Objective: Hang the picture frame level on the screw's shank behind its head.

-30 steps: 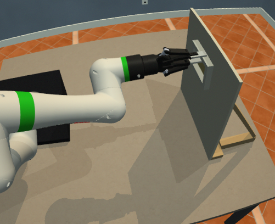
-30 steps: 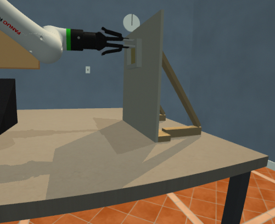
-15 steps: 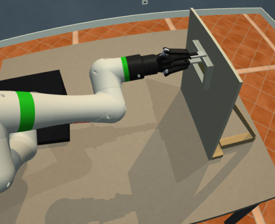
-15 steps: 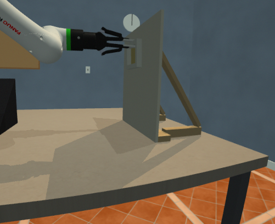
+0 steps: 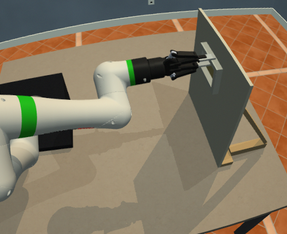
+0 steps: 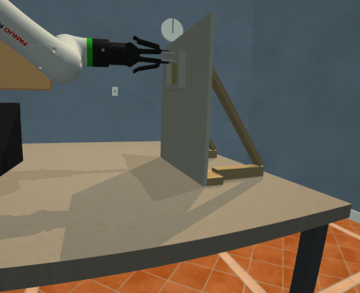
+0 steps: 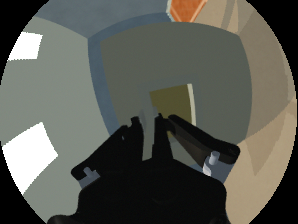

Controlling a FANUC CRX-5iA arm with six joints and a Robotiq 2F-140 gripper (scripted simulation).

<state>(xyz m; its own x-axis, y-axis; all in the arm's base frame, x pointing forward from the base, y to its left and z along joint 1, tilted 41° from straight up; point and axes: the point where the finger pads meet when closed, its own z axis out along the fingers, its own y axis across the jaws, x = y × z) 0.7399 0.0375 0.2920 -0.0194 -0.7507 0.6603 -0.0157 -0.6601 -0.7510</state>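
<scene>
My gripper is now 5 cm above the pale grey picture frame, 4 cm short of it and 1 cm to the right of it. Round my hand: grey wall board: 17 cm below, 5 cm ahead.
</scene>
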